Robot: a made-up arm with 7 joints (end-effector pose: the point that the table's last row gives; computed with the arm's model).
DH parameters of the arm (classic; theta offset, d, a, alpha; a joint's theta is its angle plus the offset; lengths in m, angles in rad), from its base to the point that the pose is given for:
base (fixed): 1.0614 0 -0.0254 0
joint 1: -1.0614 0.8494 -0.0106 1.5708
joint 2: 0 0.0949 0.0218 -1.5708
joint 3: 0 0.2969 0.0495 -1.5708
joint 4: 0 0.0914 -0.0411 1.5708
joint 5: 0 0.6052 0.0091 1.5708
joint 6: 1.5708 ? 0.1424 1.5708
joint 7: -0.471 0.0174 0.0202 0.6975
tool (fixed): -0.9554 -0.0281 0 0
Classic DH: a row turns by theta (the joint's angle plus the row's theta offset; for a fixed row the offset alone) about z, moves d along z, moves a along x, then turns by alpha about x.
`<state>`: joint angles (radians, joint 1 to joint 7).
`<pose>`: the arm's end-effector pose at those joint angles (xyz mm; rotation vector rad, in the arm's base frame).
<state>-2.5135 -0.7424 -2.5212 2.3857 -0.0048 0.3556 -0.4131</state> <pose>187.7 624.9 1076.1 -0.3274 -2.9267 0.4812</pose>
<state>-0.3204 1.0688 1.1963 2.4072 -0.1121 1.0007 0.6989</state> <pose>356.0 358.8 1106.5 1.4486 2.2449 0.7770</pose>
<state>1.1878 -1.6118 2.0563 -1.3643 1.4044 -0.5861 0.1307</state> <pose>895.1 241.0 639.7 0.7052 0.0456 -1.3164</pose>
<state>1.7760 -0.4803 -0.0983 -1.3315 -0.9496 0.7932 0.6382</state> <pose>52.2 -530.0 1349.6 0.0564 -0.0693 -2.9026</pose>
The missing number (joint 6, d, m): 0.1722
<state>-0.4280 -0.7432 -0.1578 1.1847 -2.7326 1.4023 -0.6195</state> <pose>801.9 -280.7 737.2 -0.5149 1.6347 -2.3456</pose>
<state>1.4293 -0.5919 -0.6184 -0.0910 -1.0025 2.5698 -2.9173</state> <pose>-25.2 314.6 1558.9 0.6569 -0.8376 -0.6139</pose>
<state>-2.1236 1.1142 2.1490 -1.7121 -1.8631 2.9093 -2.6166</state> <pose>-450.3 249.6 975.2 1.1483 -2.3547 -0.6907</pose>
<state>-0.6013 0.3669 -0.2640 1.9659 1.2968 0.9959 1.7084</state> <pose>289.4 -614.5 999.0 -0.4180 1.6302 -1.8517</pose>
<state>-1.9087 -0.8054 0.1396 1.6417 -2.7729 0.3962 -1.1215</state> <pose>-4.4 -806.1 485.1 -0.1848 -0.7693 1.6673</pose>
